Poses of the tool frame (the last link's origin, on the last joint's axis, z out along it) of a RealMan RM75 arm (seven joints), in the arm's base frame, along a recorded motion.
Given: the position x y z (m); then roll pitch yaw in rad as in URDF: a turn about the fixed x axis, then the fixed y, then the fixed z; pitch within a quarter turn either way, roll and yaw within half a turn.
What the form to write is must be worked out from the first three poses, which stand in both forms.
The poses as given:
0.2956 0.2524 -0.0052 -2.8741 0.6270 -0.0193
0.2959 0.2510 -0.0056 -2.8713 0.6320 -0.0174
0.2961 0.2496 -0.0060 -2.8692 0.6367 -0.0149
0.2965 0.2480 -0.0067 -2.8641 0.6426 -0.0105
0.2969 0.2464 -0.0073 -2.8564 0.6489 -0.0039
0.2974 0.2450 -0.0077 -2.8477 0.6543 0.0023
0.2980 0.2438 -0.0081 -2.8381 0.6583 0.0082
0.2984 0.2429 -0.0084 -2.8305 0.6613 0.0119
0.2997 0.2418 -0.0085 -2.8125 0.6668 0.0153
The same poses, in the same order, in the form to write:
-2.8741 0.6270 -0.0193 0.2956 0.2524 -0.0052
-2.8713 0.6320 -0.0174 0.2959 0.2510 -0.0056
-2.8692 0.6367 -0.0149 0.2961 0.2496 -0.0060
-2.8641 0.6426 -0.0105 0.2965 0.2480 -0.0067
-2.8564 0.6489 -0.0039 0.2969 0.2464 -0.0073
-2.8477 0.6543 0.0023 0.2974 0.2450 -0.0077
-2.8381 0.6583 0.0082 0.2980 0.2438 -0.0081
-2.8305 0.6613 0.0119 0.2984 0.2429 -0.0084
-2.8125 0.6668 0.0153 0.2997 0.2418 -0.0085

